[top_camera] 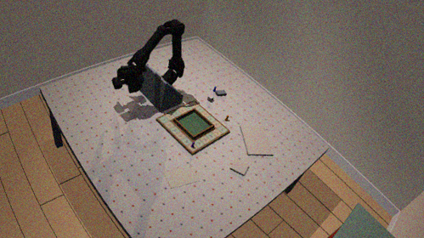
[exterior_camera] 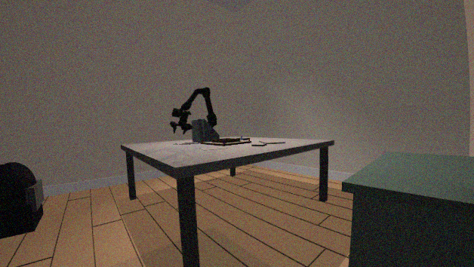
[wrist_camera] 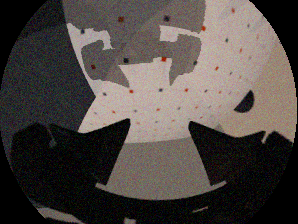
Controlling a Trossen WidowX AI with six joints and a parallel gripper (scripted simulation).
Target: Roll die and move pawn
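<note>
My gripper tip is 42 cm to the right of the grey die, 32 cm short of it and 7 cm above it. Also, from my gripper tip: pale sheet (59 cm ahead, 11 cm to the right, 8 cm below); purple pawn (50 cm ahead, 6 cm to the left, 5 cm below); green dice tray (40 cm ahead, 18 cm to the left, 7 cm below).
</note>
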